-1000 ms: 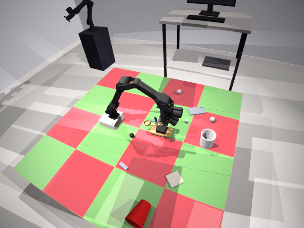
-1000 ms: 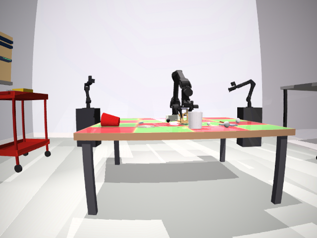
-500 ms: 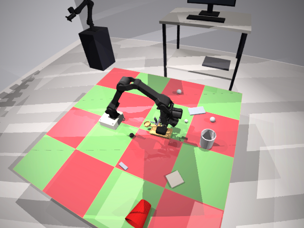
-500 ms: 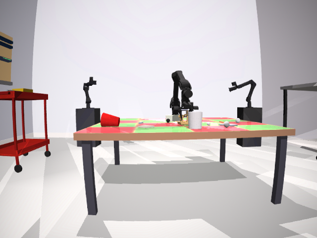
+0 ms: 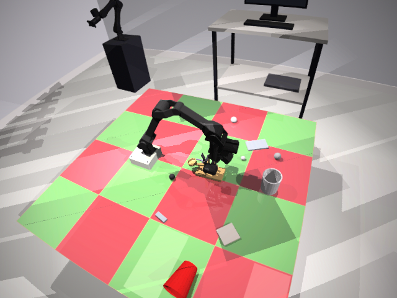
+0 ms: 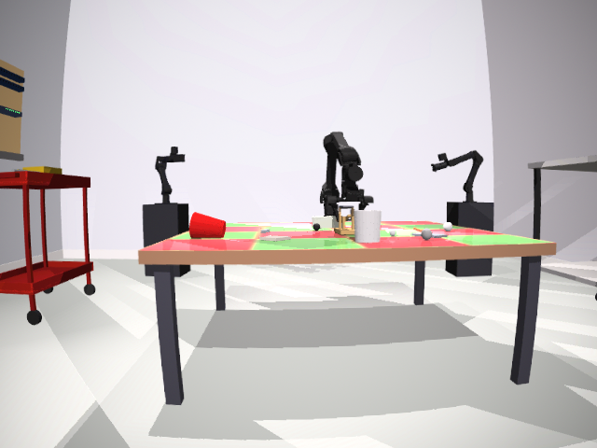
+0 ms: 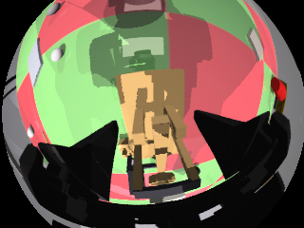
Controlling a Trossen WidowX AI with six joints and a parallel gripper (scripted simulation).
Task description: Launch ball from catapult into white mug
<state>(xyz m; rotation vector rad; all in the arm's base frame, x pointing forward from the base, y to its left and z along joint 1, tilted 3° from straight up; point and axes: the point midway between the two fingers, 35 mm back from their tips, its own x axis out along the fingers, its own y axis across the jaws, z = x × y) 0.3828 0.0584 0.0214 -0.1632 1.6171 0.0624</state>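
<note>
My gripper tip is 190 mm past the dark ball, 120 mm to the left of it and 30 mm above it. From my gripper tip the other things lie so: wooden catapult: 60 mm behind, 10 mm to the left; small white ball: 160 mm to the left, 90 mm ahead, 40 mm below; white mug: 280 mm ahead, 40 mm to the left, 20 mm below.
</note>
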